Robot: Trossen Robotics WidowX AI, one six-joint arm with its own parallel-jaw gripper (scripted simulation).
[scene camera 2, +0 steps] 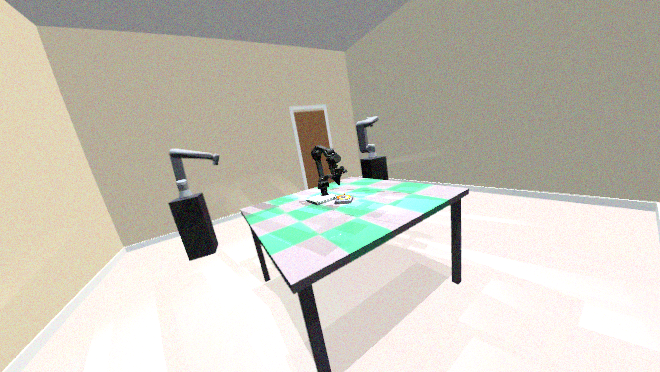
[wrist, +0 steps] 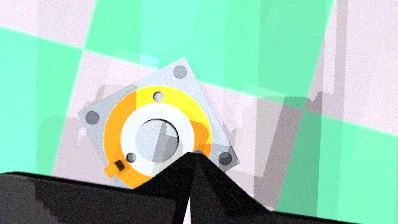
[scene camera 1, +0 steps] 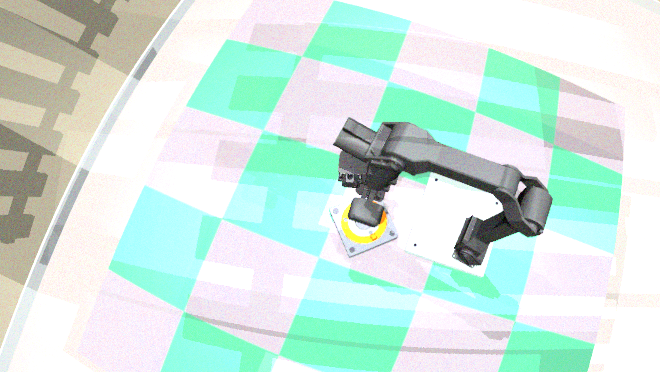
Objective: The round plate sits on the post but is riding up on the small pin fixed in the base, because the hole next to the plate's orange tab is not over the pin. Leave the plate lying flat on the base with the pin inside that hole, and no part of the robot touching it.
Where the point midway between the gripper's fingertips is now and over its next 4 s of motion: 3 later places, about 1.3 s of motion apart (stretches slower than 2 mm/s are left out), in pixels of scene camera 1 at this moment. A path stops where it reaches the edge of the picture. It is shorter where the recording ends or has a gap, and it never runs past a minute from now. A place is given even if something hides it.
The gripper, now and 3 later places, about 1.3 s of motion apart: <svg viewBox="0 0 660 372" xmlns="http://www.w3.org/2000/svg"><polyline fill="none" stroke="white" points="364,191 369,241 383,231 387,217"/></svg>
